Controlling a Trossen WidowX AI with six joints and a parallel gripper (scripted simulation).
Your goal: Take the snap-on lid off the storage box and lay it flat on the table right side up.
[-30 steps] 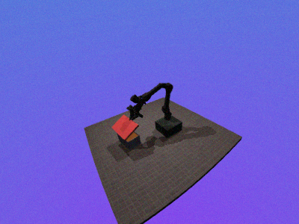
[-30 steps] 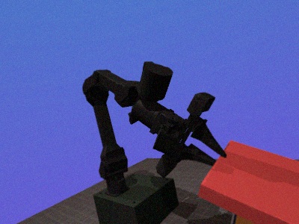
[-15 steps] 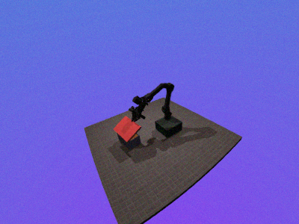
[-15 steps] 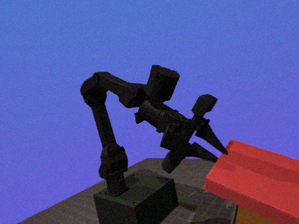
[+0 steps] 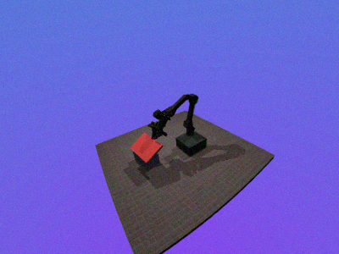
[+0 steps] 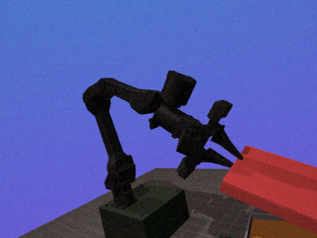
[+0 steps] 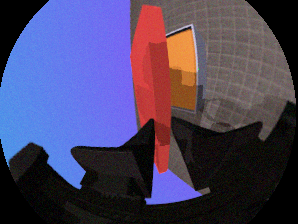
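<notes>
My gripper tip is 70 mm short of the red lid, 30 mm above it and 10 mm to the right of it. The rest, counted from my gripper tip: storage box (180 mm below, 70 mm ahead, 60 mm to the right).
</notes>
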